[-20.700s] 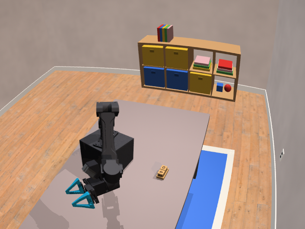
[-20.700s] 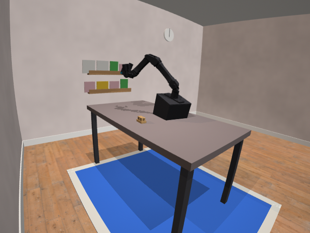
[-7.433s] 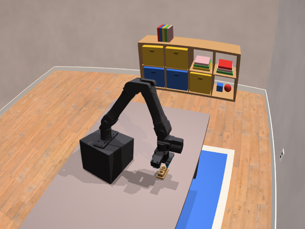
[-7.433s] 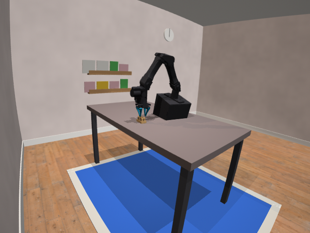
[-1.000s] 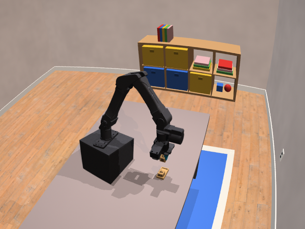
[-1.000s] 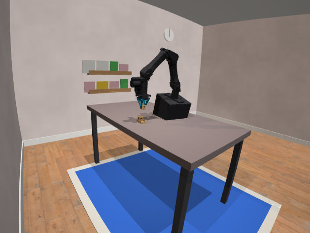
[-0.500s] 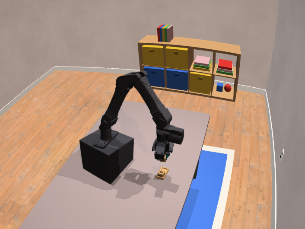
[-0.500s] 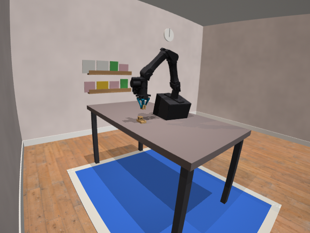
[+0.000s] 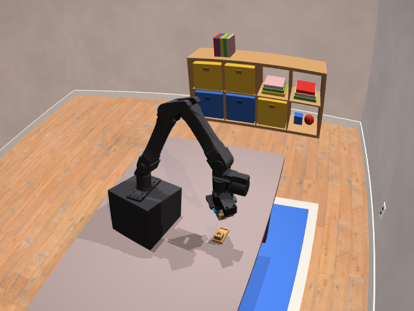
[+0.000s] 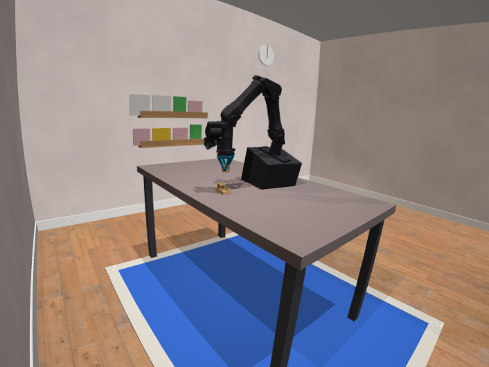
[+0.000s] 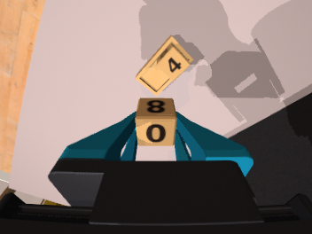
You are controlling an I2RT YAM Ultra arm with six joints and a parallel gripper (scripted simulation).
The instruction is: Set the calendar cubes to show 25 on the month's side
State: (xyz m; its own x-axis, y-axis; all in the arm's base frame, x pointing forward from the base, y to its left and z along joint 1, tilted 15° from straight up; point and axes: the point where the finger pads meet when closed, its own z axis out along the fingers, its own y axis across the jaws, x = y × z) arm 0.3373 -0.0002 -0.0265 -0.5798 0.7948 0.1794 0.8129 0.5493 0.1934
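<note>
Now: the wooden digit cube right at my hand. Round my hand: tray: 2 cm to the right, 12 cm below.
</note>
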